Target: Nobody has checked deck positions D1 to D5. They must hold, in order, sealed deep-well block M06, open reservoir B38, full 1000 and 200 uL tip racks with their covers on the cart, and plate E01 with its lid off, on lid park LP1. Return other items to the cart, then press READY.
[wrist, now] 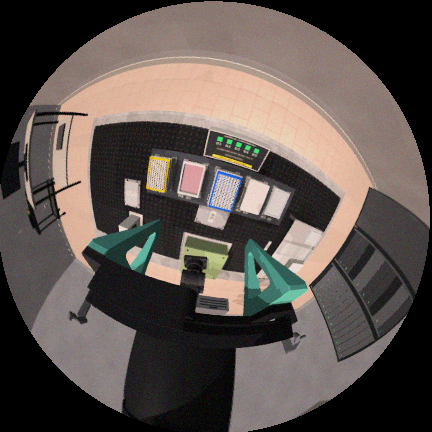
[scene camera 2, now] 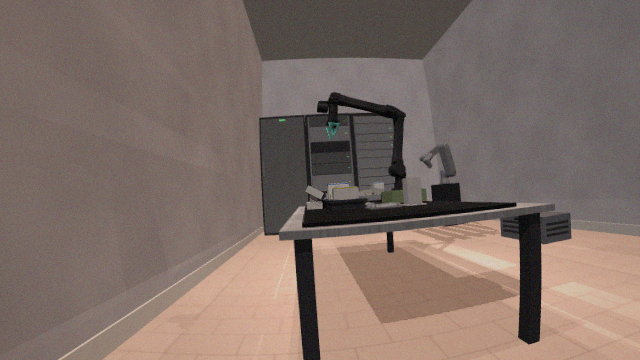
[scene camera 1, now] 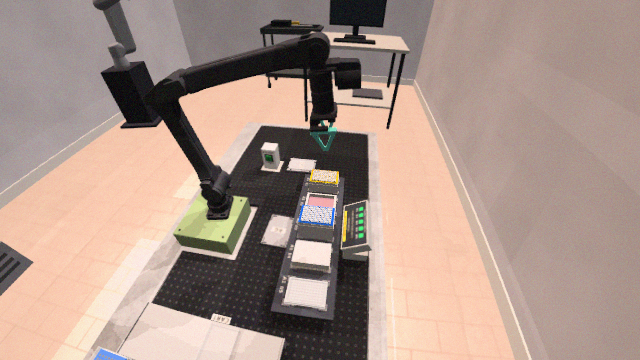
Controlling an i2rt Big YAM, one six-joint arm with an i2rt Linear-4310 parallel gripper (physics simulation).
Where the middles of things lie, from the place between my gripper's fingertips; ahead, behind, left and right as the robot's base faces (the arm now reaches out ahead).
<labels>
Right now the pink trough [wrist: 192,173] is 360 mm below my hand, 80 mm to the left of it and 10 mm behind it. The rest, counted from my hand: lid marked RG [scene camera 1: 277,234]: 420 mm below, 190 mm behind, 10 mm to the right; then cart tray [scene camera 1: 158,325]: 510 mm to the right, 380 mm behind, 370 mm below.
</labels>
